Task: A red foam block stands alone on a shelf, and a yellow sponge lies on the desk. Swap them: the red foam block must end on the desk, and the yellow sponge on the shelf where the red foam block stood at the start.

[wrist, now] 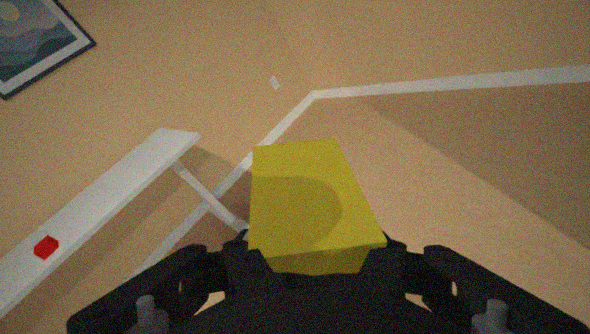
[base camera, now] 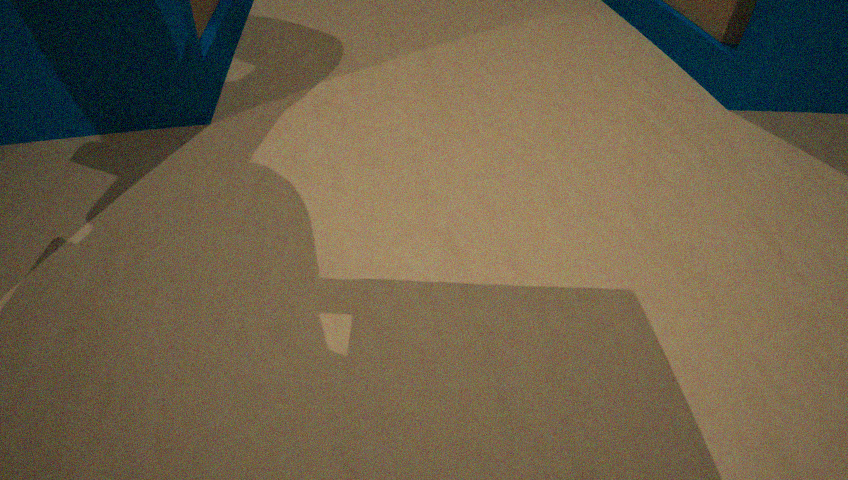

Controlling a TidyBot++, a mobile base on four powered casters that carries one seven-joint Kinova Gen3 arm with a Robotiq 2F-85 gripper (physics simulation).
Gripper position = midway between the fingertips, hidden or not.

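The gripper [wrist: 311, 236] is in the picture, and so is a yellow sponge [wrist: 308, 215], though in the base camera view the sponge is out of frame. There's a white desk [wrist: 84, 215] as well, plus a blue shelf rack [base camera: 75, 75].
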